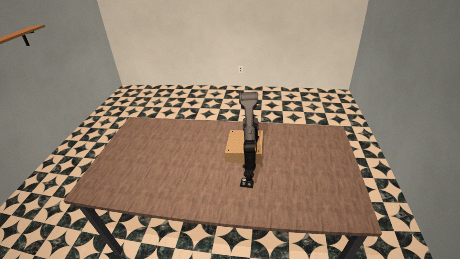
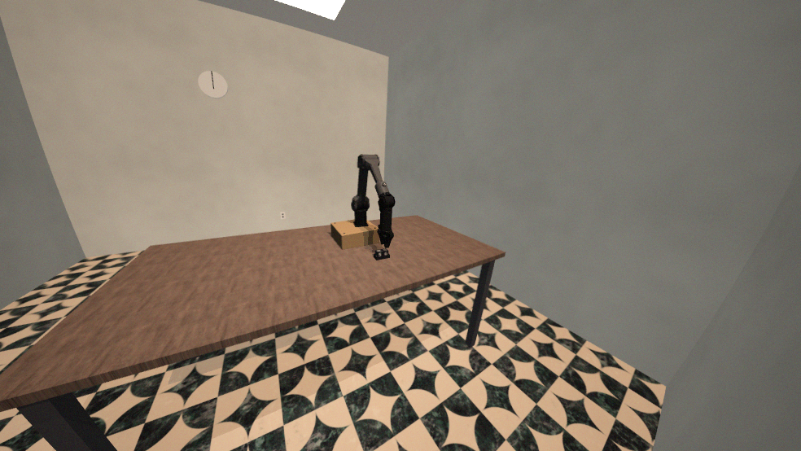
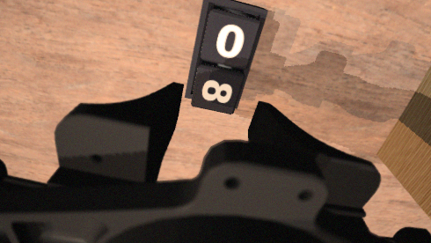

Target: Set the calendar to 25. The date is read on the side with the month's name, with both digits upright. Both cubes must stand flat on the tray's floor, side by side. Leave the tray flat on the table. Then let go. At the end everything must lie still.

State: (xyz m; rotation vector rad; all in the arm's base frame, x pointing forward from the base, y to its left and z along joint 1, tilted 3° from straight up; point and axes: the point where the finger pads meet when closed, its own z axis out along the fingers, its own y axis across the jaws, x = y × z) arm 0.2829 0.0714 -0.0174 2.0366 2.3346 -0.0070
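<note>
Now: the tray 2 cm to the right of my hand and 6 cm below it. Also, from my hand: dark cube (3 cm to the right, 4 cm below).
</note>
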